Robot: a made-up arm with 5 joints.
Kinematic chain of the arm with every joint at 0, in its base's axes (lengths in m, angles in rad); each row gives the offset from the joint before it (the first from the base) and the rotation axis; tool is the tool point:
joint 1: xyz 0 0 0.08 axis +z
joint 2: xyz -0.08 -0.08 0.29 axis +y
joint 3: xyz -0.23 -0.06 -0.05 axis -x
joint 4: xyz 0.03 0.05 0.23 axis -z
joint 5: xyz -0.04 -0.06 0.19 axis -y
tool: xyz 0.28 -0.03 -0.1
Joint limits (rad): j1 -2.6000..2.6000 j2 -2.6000..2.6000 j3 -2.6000..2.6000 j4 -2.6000..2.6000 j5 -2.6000..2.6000
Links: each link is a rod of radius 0.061 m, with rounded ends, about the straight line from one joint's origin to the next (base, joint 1, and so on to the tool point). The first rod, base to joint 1, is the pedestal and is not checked.
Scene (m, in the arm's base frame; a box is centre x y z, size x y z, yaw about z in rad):
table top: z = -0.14
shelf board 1: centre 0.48 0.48 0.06 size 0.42 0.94 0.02 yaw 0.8
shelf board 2: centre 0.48 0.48 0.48 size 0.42 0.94 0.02 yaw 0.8
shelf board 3: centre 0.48 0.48 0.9 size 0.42 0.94 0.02 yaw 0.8
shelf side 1: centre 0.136 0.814 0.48 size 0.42 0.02 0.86 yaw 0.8
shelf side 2: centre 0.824 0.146 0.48 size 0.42 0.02 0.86 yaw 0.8
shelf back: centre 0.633 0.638 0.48 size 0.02 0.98 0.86 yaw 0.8
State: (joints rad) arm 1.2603 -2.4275 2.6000 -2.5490 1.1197
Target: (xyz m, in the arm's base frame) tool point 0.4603 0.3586 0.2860
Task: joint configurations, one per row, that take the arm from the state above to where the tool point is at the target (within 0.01 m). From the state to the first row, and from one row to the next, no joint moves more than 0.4 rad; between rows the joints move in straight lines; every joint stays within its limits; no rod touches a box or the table.
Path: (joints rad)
1: 1.1242 -2.4620 2.2501 -2.3742 0.8536
2: 0.9881 -2.4965 1.9001 -2.1994 0.5875
3: 0.8521 -2.5310 1.5502 -2.0246 0.3215
4: 0.7160 -2.5655 1.2002 -1.8498 0.0554
5: 0.5799 -2.6000 0.8503 -1.6750 -0.2107
6: 0.5318 -2.4345 1.0930 -1.7857 0.1627
7: 0.4837 -2.2690 1.3357 -1.8964 0.5360
8: 0.4357 -2.1035 1.5784 -2.0071 0.9093
9: 0.3876 -1.9380 1.8211 -2.1178 1.2827
10: 0.3395 -1.7725 2.0638 -2.2286 1.6560
11: 0.2915 -1.6070 2.3065 -2.3393 2.0294
12: 0.2434 -1.4415 2.5492 -2.4500 2.4027

